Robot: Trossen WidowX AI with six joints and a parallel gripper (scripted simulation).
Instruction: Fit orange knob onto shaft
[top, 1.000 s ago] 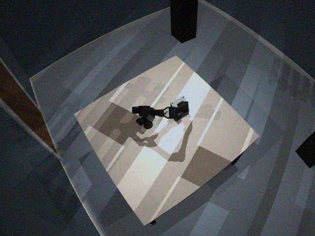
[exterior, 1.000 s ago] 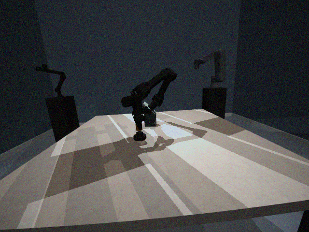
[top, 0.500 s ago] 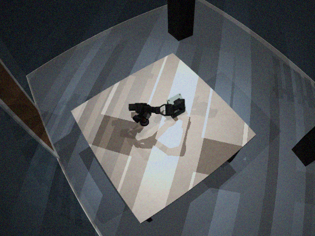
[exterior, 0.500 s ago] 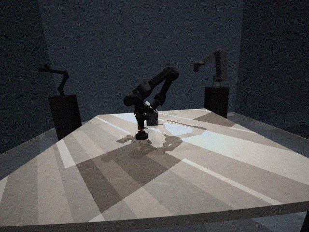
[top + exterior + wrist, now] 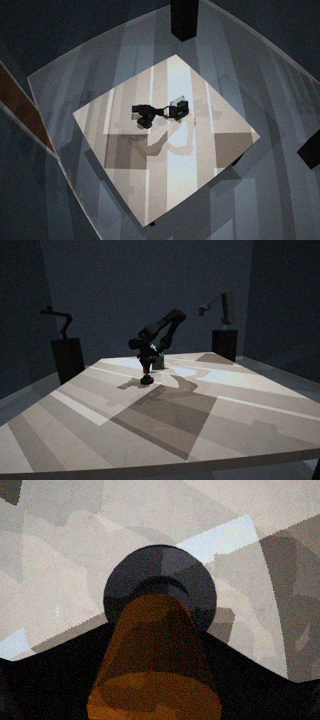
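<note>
The round pedestal is 4 cm below my gripper tip. Round my gripper tip: orange knob 3 cm above.
</note>
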